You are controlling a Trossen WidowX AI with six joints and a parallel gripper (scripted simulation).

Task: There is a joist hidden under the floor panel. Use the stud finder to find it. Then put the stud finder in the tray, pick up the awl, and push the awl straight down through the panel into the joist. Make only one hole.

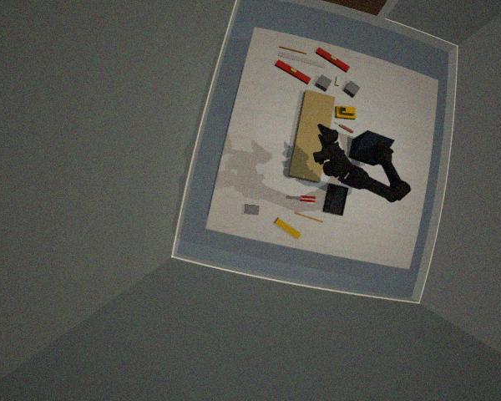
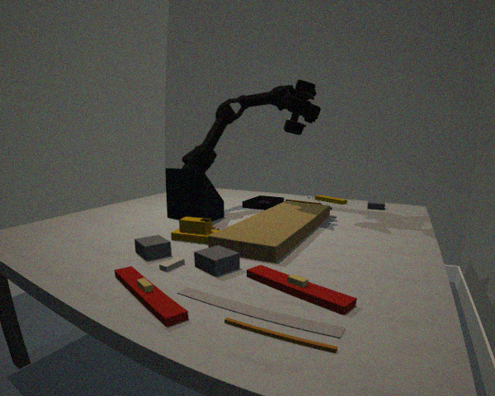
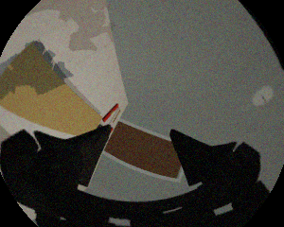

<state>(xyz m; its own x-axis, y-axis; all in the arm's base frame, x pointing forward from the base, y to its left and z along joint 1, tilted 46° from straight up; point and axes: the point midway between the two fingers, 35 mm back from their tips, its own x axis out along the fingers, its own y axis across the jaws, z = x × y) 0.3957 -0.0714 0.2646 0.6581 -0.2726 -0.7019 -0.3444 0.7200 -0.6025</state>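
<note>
Right now the yellow stud finder is 320 mm below my gripper tip, 300 mm to the right of it and 200 mm behind it. The rest, counted from my gripper tip: awl 360 mm below, 210 mm to the right, 210 mm behind; small grey block 410 mm to the left, 350 mm below, 170 mm ahead; black tray 350 mm below, 280 mm behind, 220 mm to the left.
</note>
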